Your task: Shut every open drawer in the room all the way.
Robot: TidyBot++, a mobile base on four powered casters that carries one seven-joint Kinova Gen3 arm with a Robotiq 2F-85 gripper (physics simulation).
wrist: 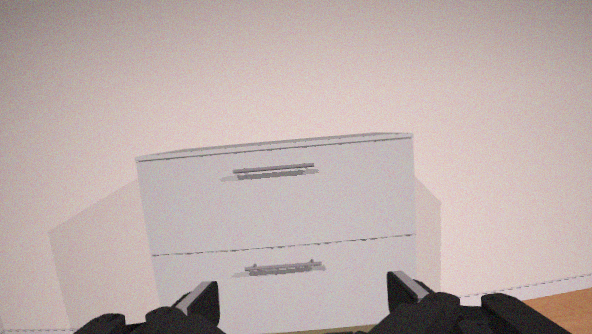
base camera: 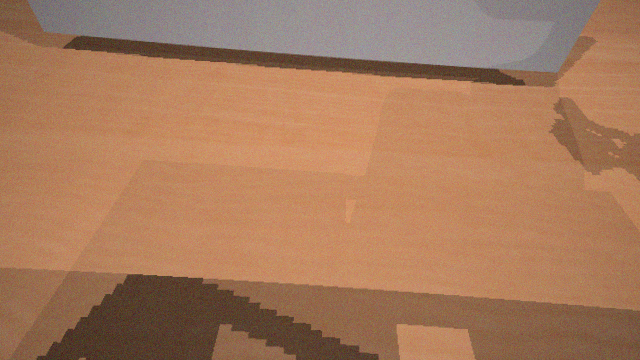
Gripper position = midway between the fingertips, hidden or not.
I see my gripper [wrist: 302, 296], a drawer [base camera: 541, 43] and a white wall [wrist: 491, 100].
